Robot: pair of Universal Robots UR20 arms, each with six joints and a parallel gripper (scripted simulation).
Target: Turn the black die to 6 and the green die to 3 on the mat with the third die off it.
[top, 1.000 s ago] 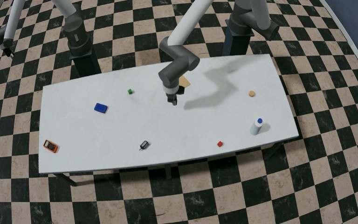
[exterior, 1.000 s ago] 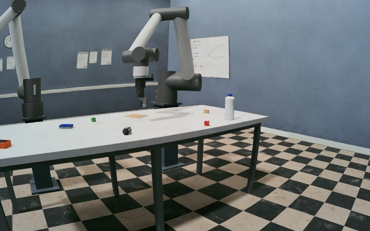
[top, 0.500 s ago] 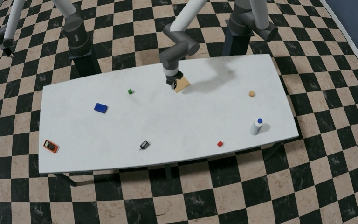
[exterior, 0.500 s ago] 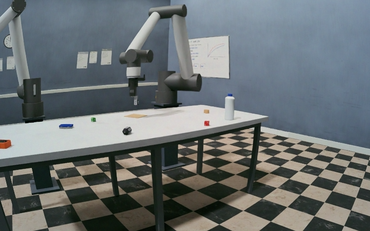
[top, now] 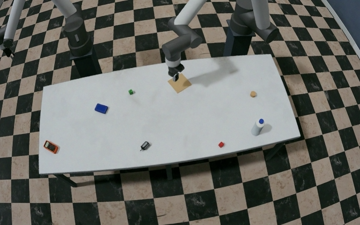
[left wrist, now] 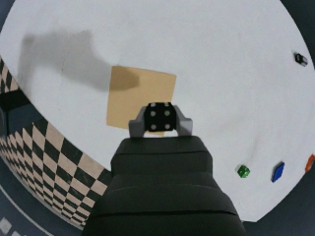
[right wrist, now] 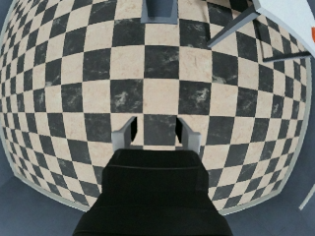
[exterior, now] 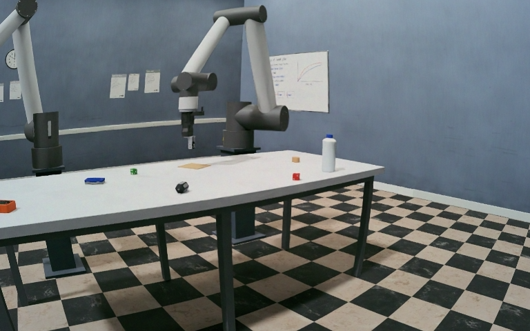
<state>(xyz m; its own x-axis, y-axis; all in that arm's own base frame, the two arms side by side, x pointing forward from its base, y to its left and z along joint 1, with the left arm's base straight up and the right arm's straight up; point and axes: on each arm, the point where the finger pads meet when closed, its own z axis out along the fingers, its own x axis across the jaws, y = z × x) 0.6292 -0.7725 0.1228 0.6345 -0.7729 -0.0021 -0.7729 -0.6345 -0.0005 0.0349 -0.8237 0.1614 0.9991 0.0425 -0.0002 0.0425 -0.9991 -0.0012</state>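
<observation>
Right now my left hand is 3 cm past the tan mat, 3 cm to the right of it and 12 cm above it. Round my left hand: red die 54 cm ahead, 25 cm to the left, 11 cm below; then green die 36 cm to the right, 11 cm below; then black die right at my left hand.
</observation>
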